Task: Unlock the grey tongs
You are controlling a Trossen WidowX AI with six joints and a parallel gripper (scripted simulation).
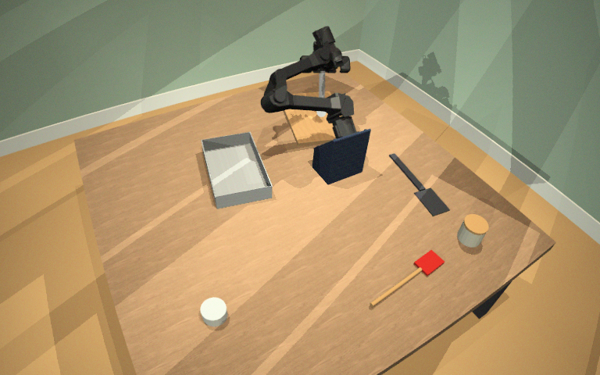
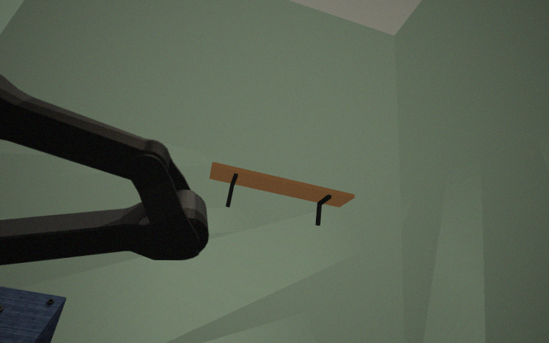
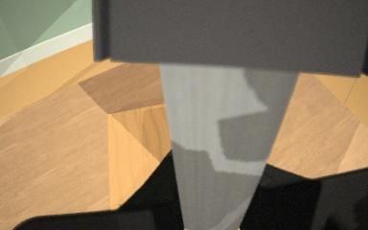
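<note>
The wooden board is 10 mm ahead of my gripper tip, 20 mm to the left of it and 200 mm below it. The rest, counted from my gripper tip: black spatula: 130 mm behind, 530 mm to the left, 210 mm below; then grey roasting tin: 440 mm ahead, 220 mm to the left, 180 mm below; then lidded jar: 130 mm behind, 800 mm to the left, 180 mm below.
</note>
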